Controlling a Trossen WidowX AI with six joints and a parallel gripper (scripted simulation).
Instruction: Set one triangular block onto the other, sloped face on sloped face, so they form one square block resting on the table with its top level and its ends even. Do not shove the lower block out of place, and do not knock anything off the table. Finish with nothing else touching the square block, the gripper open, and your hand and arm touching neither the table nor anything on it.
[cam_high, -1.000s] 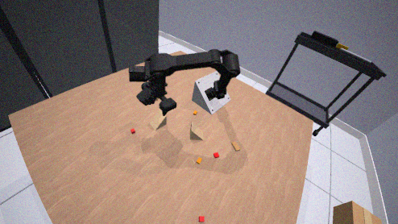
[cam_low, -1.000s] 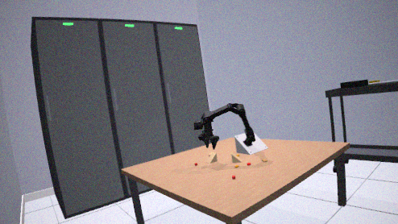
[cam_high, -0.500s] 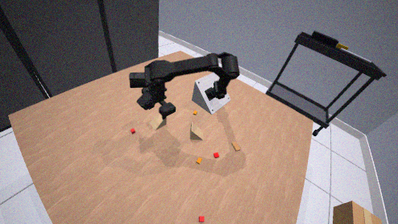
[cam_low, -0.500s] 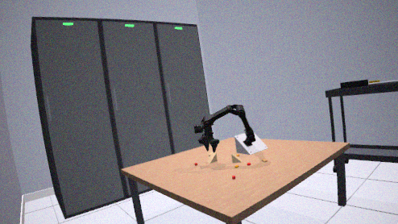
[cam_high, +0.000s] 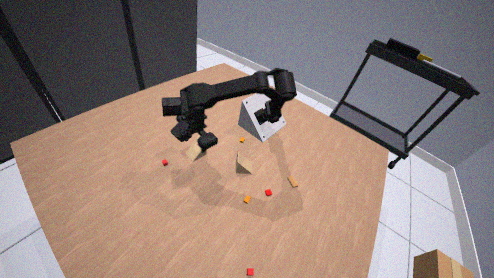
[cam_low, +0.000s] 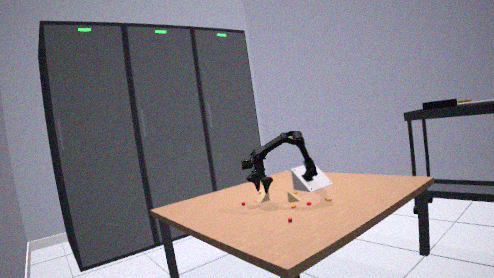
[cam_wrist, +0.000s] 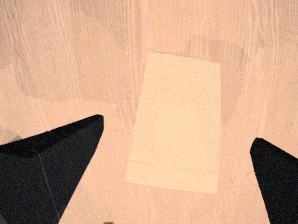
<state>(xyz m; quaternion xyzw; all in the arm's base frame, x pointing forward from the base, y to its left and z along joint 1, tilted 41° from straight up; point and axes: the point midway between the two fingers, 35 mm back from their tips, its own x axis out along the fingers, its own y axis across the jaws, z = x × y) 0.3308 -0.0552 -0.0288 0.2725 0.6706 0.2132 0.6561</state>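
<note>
The pale wooden triangular block lies 1 cm behind my gripper tip and 4 cm below it. Also, from my gripper tip: tan piece 19 cm behind, 36 cm to the left, 5 cm below.
</note>
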